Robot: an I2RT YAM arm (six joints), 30 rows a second.
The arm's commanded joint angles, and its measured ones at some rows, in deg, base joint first. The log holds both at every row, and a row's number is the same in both.
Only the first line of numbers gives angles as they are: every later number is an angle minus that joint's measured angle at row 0.
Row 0, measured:
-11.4, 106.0, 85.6, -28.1, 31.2, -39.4
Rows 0 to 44, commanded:
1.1, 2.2, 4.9, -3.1, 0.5, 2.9
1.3, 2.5, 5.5, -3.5, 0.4, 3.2
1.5, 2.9, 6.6, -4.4, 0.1, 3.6
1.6, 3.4, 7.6, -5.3, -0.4, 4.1
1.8, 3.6, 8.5, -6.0, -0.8, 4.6
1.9, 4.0, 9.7, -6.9, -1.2, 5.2
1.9, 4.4, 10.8, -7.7, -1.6, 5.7
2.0, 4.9, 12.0, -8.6, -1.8, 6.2
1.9, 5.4, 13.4, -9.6, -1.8, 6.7
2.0, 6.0, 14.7, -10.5, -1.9, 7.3
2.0, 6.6, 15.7, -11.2, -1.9, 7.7
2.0, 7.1, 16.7, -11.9, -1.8, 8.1
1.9, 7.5, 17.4, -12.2, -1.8, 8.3
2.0, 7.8, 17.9, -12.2, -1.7, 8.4
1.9, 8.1, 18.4, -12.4, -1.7, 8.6
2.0, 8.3, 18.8, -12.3, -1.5, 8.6
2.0, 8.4, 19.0, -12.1, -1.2, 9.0
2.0, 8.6, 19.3, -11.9, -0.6, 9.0
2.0, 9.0, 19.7, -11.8, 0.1, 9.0
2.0, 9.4, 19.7, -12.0, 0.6, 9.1
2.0, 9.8, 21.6, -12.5, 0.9, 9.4
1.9, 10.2, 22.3, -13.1, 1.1, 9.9
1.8, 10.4, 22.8, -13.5, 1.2, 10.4
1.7, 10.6, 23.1, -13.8, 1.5, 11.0
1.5, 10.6, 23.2, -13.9, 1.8, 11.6
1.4, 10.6, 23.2, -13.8, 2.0, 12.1
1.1, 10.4, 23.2, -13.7, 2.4, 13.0
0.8, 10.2, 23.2, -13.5, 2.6, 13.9
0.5, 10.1, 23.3, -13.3, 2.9, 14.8
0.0, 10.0, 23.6, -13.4, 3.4, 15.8
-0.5, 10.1, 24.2, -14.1, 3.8, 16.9
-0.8, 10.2, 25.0, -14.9, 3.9, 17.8
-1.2, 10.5, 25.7, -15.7, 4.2, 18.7
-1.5, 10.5, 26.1, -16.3, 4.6, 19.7
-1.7, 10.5, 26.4, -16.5, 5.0, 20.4
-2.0, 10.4, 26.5, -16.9, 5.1, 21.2
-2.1, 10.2, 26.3, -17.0, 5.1, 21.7
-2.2, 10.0, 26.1, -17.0, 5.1, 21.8
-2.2, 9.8, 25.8, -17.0, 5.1, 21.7
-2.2, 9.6, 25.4, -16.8, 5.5, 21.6
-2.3, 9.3, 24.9, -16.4, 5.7, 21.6
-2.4, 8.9, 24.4, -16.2, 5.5, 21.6
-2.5, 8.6, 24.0, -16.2, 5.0, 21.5
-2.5, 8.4, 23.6, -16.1, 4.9, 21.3
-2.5, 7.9, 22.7, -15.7, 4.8, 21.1
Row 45, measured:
-2.5, 9.9, 23.3, -16.6, 4.3, 19.7
